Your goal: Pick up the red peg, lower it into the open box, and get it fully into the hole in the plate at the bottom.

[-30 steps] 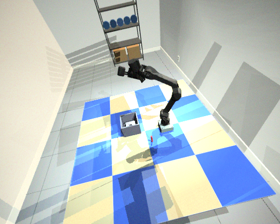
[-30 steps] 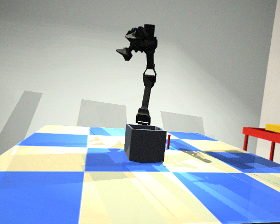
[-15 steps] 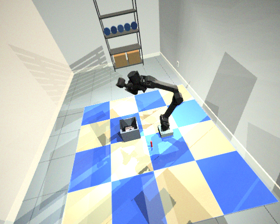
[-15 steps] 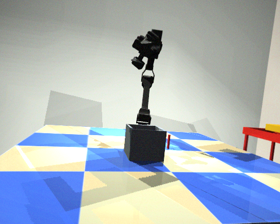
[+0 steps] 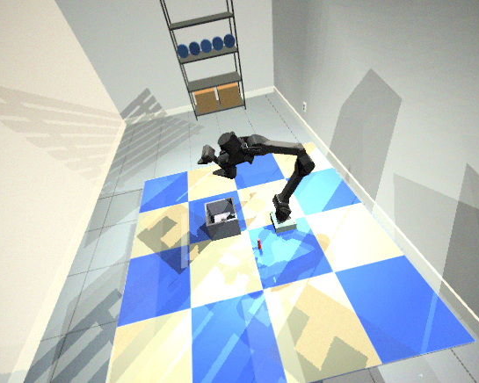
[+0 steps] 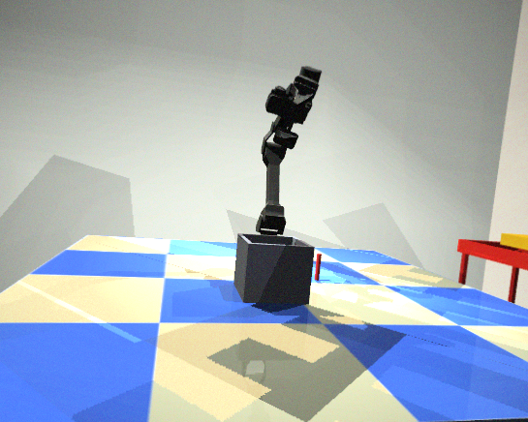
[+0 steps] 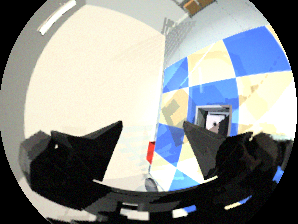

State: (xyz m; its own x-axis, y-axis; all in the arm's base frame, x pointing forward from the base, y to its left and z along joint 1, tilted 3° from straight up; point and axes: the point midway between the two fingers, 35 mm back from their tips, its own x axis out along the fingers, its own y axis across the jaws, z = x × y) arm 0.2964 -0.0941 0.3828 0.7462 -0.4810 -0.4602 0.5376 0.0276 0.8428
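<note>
My gripper tip is now 39 cm above the red peg, 20 cm to the right of it and 14 cm past it.
</note>
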